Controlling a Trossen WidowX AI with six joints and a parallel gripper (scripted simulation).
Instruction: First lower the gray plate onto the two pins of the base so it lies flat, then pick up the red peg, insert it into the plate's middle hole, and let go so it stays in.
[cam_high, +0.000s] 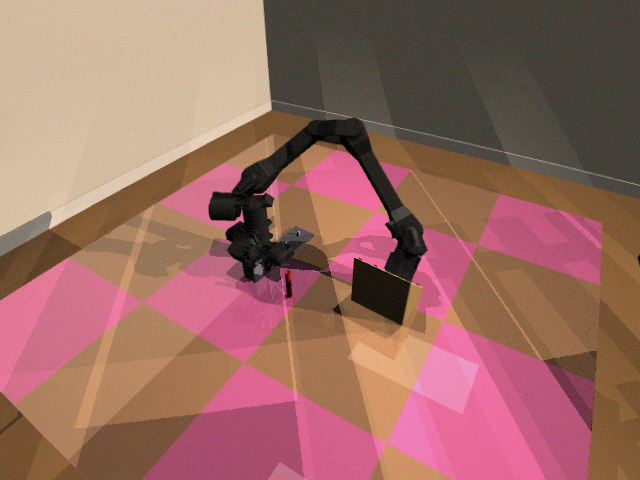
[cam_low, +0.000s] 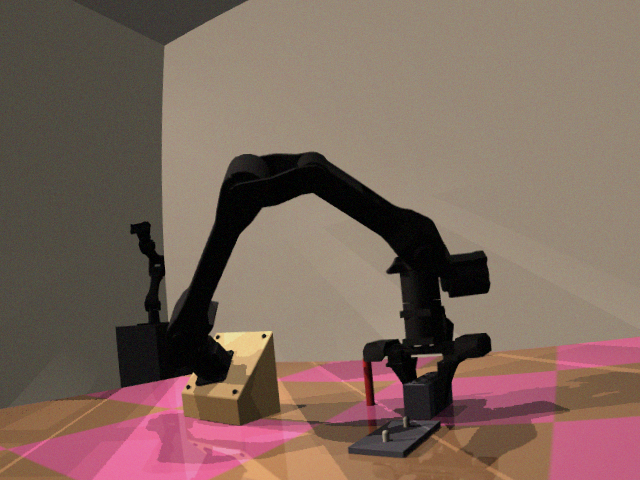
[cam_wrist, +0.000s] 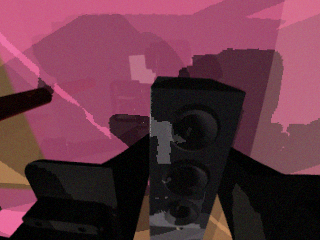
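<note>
My gripper tip is 110 mm past the red peg, 50 mm to the right of it and 30 mm below it. Round my gripper tip: gray plate 30 mm above.
</note>
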